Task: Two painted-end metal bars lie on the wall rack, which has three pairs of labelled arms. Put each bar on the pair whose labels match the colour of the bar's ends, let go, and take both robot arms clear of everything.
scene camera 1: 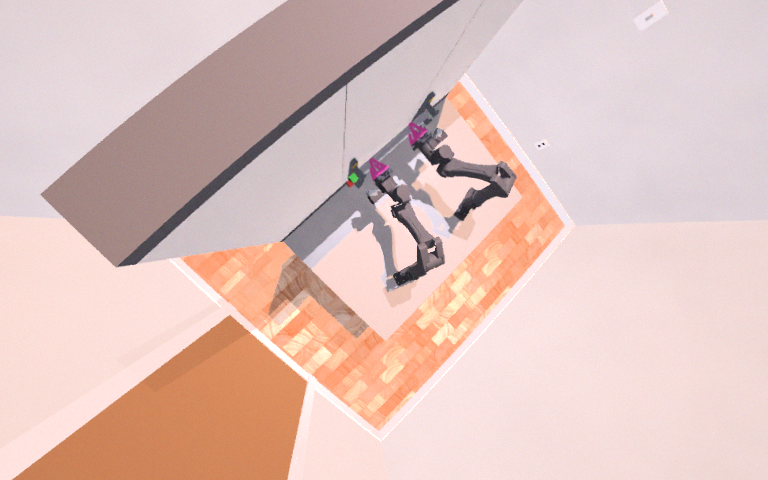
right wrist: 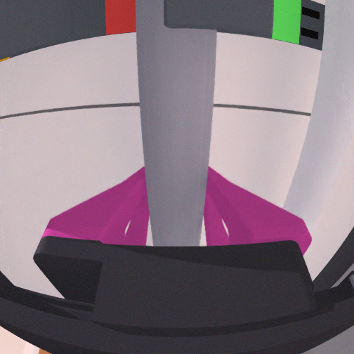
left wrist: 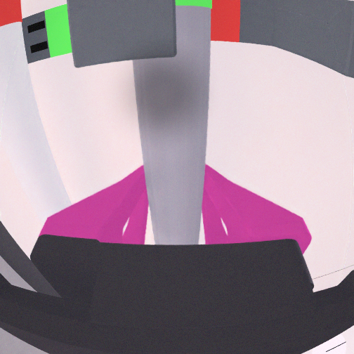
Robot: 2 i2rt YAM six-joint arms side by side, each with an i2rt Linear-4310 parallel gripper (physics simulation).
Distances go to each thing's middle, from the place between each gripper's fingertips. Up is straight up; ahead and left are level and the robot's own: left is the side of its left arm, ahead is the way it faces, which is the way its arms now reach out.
My right gripper is now 10 mm past the green-ended bar (right wrist: 176,66) and 110 mm to the right of it.
My left gripper is now 130 mm to the left of the green-ended bar and 20 mm past it.
